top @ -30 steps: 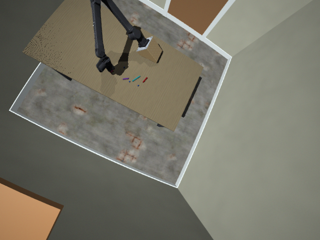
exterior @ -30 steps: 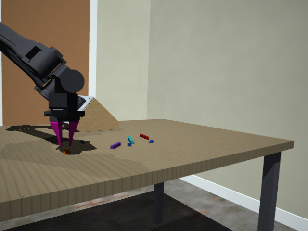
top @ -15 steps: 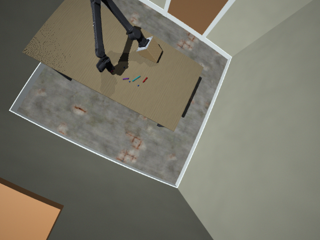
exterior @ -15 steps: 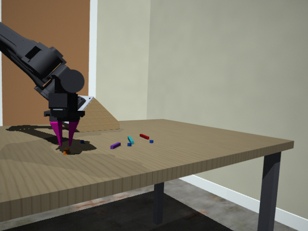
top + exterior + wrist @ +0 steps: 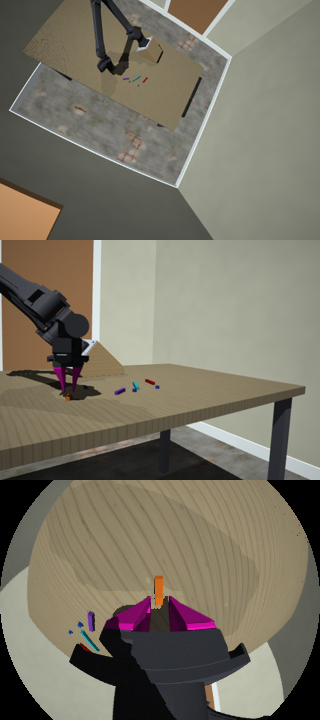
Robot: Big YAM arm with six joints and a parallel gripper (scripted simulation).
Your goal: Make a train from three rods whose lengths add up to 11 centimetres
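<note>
My hand is 20 mm above the orange rod. The rest, counted from my hand: turquoise rod: 60 mm behind, 250 mm to the left, 20 mm below; then purple rod: 160 mm to the left, 20 mm below; then red rod: 100 mm behind, 340 mm to the left, 20 mm below.
</note>
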